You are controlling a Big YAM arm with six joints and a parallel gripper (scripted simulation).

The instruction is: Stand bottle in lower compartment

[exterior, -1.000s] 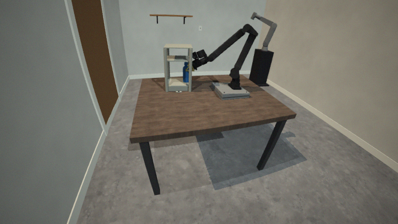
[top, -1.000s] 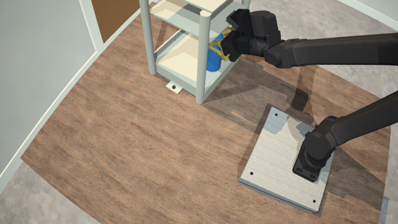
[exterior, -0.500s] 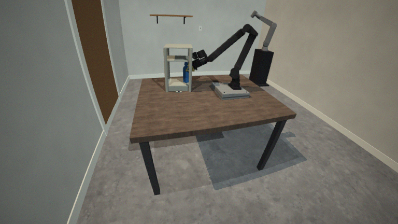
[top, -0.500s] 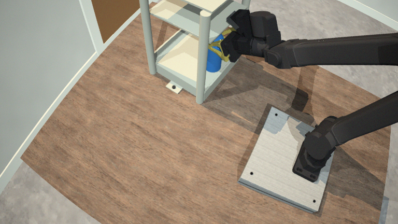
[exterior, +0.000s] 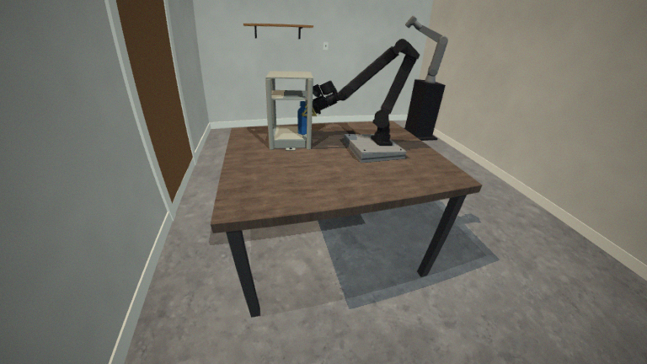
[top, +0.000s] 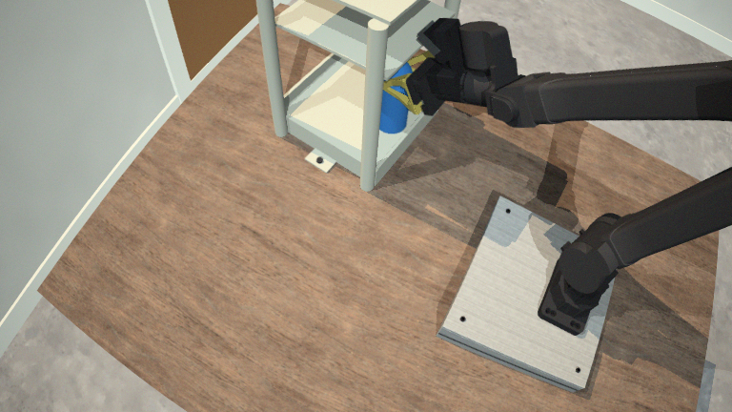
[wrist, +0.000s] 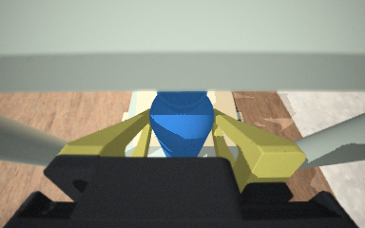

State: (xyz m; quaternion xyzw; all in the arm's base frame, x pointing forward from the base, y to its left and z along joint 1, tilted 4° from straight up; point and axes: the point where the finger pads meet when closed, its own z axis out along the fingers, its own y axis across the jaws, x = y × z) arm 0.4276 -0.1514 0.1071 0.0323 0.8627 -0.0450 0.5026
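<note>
Now: the blue bottle right at my hand.
</note>
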